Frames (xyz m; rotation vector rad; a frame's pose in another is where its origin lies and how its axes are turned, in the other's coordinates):
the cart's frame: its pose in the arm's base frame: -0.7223 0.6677 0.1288 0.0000 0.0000 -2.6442
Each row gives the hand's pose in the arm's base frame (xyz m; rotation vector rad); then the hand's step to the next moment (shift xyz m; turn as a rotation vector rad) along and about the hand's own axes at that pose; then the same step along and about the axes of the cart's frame.
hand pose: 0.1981 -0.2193 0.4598 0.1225 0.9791 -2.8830
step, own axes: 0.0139 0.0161 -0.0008 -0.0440 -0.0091 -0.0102
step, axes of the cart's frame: 0.0167 0.0058 -0.0118 -0.0456 0.0063 0.0021
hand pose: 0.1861 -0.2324 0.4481 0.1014 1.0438 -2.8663
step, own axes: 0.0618 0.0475 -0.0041 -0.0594 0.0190 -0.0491
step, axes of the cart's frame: 0.0672 0.0060 -0.0392 -0.0649 0.0116 -0.0441
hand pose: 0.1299 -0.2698 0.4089 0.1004 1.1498 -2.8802
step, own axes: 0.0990 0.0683 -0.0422 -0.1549 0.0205 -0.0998
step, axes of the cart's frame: 0.0918 -0.0252 -0.0848 -0.1674 0.0275 -0.0747
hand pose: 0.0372 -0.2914 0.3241 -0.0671 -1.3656 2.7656
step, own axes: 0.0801 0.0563 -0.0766 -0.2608 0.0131 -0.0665
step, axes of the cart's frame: 0.0522 -0.0648 -0.0924 -0.2446 0.1027 -0.0472
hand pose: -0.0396 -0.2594 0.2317 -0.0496 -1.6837 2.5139
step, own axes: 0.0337 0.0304 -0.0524 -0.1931 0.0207 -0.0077
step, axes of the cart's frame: 0.0079 -0.0505 -0.0469 -0.1568 0.1110 -0.0292
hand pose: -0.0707 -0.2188 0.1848 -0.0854 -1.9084 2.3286
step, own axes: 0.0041 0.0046 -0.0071 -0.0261 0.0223 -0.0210
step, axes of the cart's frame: -0.0001 -0.0074 -0.0058 -0.0298 0.0018 -0.0270
